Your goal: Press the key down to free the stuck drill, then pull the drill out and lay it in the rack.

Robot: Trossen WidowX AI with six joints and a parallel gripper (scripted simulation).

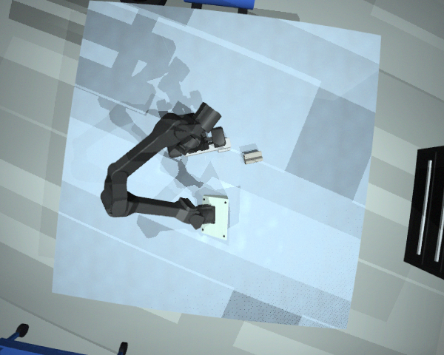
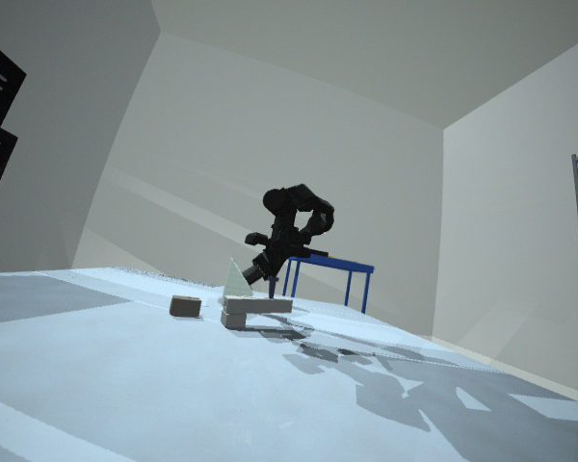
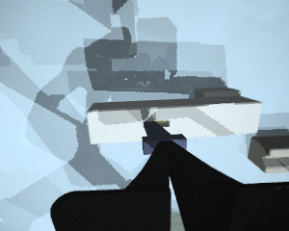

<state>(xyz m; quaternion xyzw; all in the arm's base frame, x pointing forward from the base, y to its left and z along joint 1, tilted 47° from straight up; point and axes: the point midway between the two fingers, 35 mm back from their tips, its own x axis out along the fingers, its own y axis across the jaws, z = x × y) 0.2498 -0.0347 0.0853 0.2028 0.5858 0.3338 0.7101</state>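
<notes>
Right now the dark blue key is 3 cm below my gripper tip. Round my gripper tip: pale block fixture 9 cm below, 3 cm to the right; then rack 21 cm to the right, 11 cm below, 4 cm behind.
</notes>
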